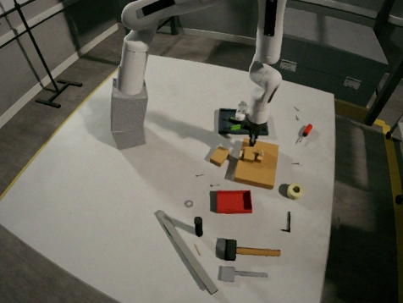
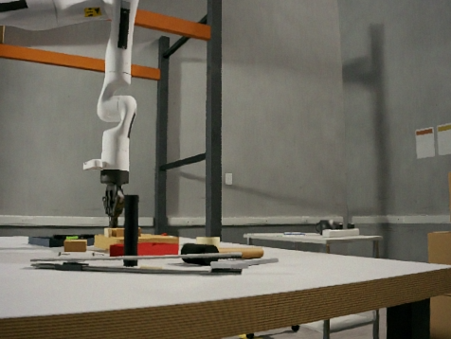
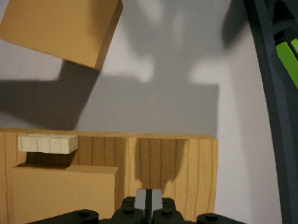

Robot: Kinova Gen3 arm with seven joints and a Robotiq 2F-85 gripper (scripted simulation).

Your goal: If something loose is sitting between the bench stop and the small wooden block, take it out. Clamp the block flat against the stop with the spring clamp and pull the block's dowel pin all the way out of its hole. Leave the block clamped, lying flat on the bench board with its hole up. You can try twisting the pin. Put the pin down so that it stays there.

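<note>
Right now my hand is 40 mm short of the dowel pin and 50 mm to the left of it. The rest, counted from my hand: pale wooden block (40 mm ahead, 50 mm to the right, 20 mm below); then wooden bench board (30 mm ahead, 60 mm to the right, 40 mm below); then tan wooden block (120 mm behind, 60 mm to the right, 50 mm below).
</note>
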